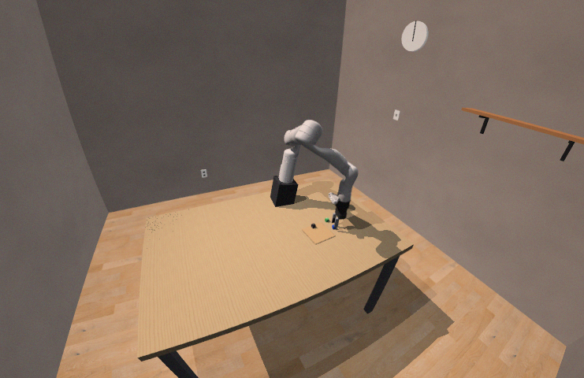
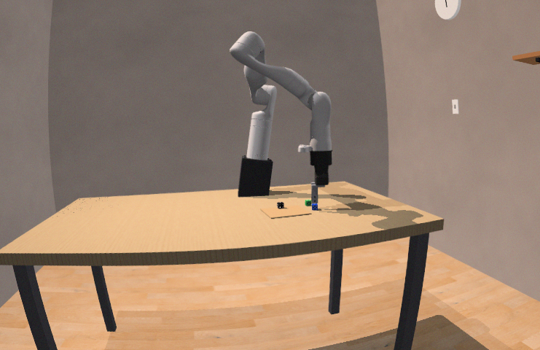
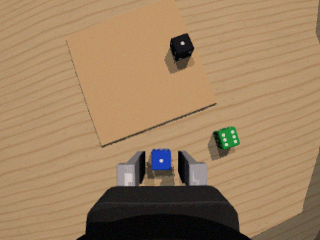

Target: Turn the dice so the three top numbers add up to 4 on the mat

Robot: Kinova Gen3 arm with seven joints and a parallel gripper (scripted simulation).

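My hand is 3 cm above the blue die. Round my hand: black die: 7 cm behind, 10 cm to the right, 3 cm below; tan mat: 2 cm behind, 11 cm to the right, 4 cm below; green die: 7 cm behind, 1 cm to the left, 3 cm below.
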